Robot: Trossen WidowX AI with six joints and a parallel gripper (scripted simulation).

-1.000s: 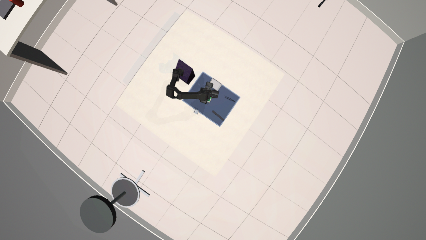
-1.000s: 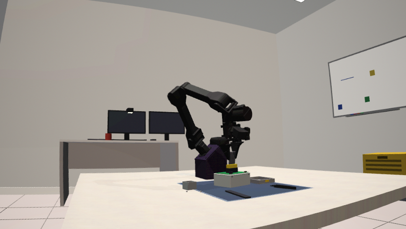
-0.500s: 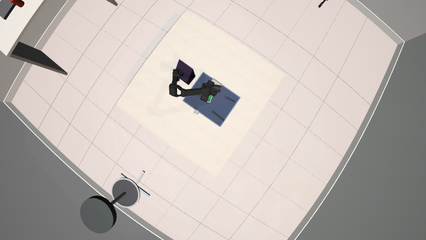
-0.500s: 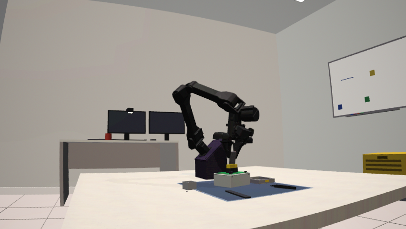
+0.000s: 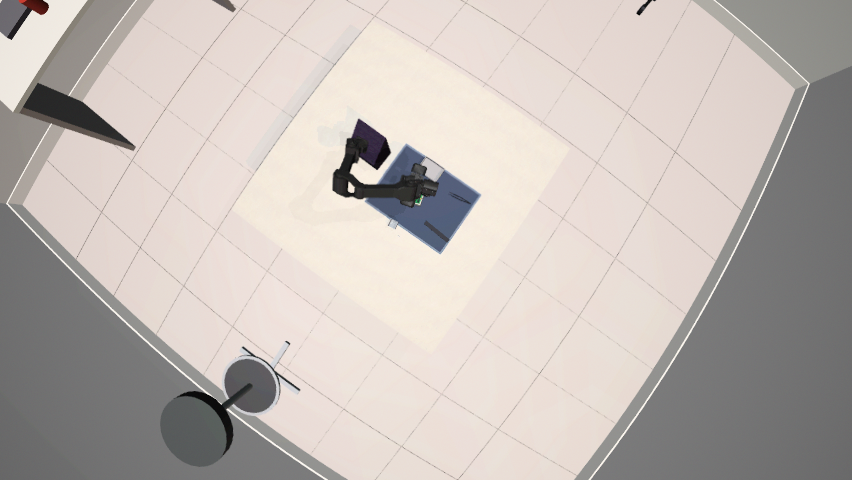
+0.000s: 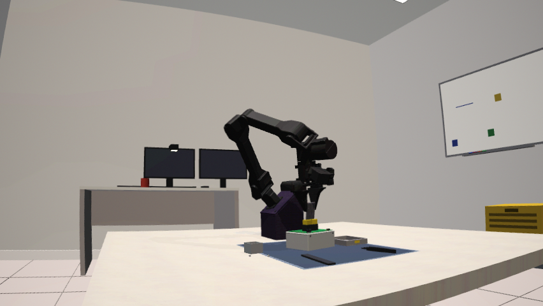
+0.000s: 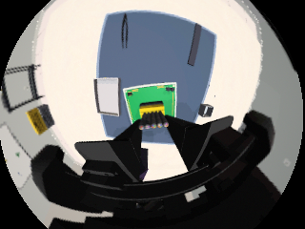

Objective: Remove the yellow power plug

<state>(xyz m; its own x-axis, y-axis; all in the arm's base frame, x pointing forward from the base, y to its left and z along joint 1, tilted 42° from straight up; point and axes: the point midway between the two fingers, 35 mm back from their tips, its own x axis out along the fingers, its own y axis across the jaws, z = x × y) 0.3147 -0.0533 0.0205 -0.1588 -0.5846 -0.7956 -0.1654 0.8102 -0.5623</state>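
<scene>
Now: the yellow power plug 3 cm below my gripper tip. From my gripper tip the other things lie so: grey tray 1 cm ahead, 14 cm to the left, 11 cm below; blue mat 5 cm ahead, 12 cm below.
</scene>
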